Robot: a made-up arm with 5 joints.
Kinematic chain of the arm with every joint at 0, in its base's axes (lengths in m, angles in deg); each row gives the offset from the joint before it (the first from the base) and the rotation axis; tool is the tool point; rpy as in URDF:
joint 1: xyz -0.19 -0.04 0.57 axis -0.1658 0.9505 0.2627
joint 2: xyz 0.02 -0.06 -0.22 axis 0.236 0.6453 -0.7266
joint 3: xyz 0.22 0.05 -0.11 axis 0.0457 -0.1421 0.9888
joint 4: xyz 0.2 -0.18 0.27 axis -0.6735 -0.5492 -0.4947
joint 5: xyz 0 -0.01 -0.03 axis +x
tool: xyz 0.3 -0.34 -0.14 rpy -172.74 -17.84 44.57
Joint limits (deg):
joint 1: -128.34..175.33
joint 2: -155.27..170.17
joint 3: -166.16..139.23
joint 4: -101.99..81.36
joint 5: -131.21..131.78
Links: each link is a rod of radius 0.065 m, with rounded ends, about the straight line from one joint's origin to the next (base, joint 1, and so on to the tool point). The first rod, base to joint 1, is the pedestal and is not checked.
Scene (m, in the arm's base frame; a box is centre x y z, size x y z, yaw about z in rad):
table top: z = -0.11
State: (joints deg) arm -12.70 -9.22 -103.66 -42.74 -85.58
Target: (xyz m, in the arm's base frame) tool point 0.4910 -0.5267 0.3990
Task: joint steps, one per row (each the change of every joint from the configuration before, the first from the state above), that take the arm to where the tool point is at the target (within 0.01 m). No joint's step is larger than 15 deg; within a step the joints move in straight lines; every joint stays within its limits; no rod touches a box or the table.
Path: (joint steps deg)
1: 4.48 0.10 12.97 -4.49 -0.10
2: 4.48 0.09 12.97 -4.50 -0.11
3: 4.48 0.10 12.97 -4.49 -0.10
4: 4.49 0.10 12.97 -4.49 -0.10
5: 4.48 0.10 12.97 -4.49 -0.11

